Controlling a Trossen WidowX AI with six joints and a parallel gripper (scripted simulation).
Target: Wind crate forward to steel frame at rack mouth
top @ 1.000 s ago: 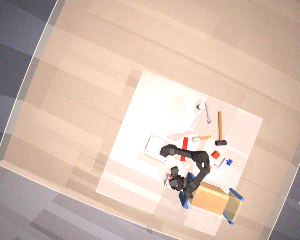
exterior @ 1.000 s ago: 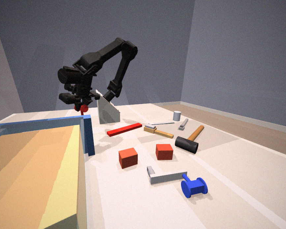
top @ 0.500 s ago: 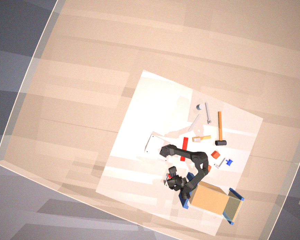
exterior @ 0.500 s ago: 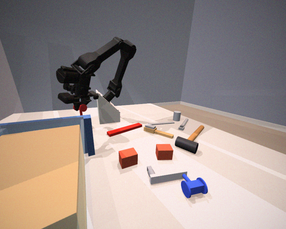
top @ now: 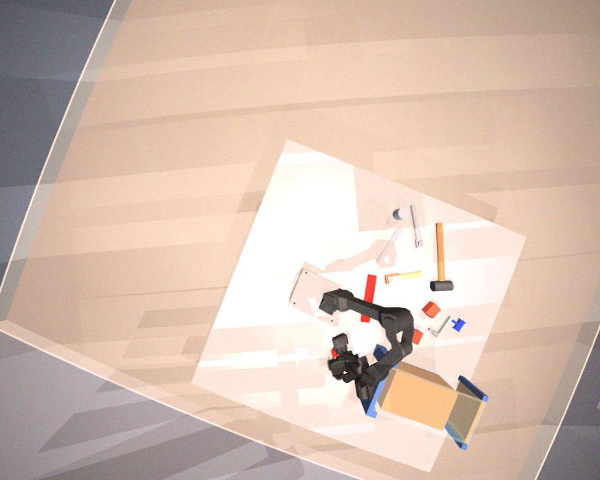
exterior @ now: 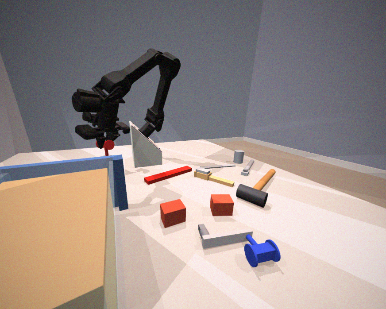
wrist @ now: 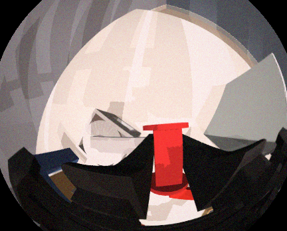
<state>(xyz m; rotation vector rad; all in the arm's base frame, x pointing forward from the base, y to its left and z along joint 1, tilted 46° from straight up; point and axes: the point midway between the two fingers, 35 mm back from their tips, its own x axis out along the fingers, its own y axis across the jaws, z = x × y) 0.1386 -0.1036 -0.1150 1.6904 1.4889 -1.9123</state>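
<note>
My gripper tip is now 40 mm short of the winch handle, 20 mm to the left of it and 30 mm above it. The rest, counted from my gripper tip: red knob (10 mm ahead, 10 mm to the left); then winch (70 mm ahead, 70 mm to the right, 100 mm below); then blue steel frame (240 mm ahead, 40 mm to the right, 30 mm below).
</note>
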